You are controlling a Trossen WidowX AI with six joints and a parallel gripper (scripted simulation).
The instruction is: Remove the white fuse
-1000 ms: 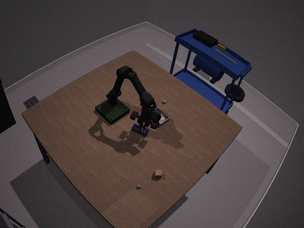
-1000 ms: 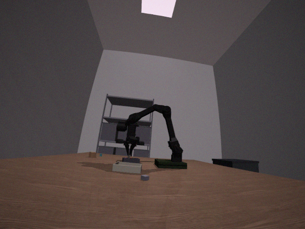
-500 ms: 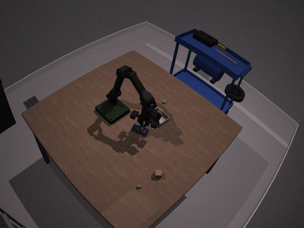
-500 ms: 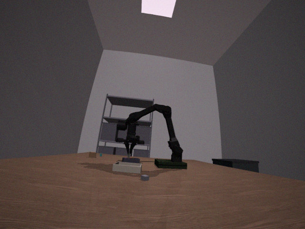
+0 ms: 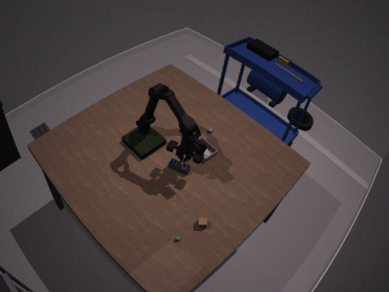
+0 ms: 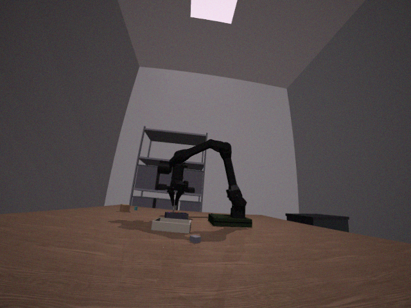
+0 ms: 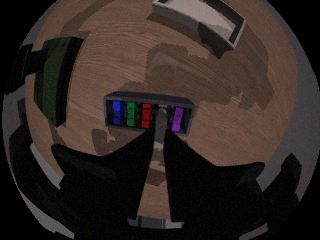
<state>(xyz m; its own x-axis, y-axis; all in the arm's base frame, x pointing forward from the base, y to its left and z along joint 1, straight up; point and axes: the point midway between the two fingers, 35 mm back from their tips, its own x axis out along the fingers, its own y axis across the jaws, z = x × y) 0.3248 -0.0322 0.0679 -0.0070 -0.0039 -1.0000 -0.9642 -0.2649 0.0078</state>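
Now: the white tray 19 cm to the left of my gripper tip and 7 cm below it. From my gripper tip the other things lie so: grey cube (35 cm to the left, 7 cm behind, 6 cm below); then brown cube (29 cm ahead, 19 cm to the right, 5 cm below); then white fuse (1 cm below).
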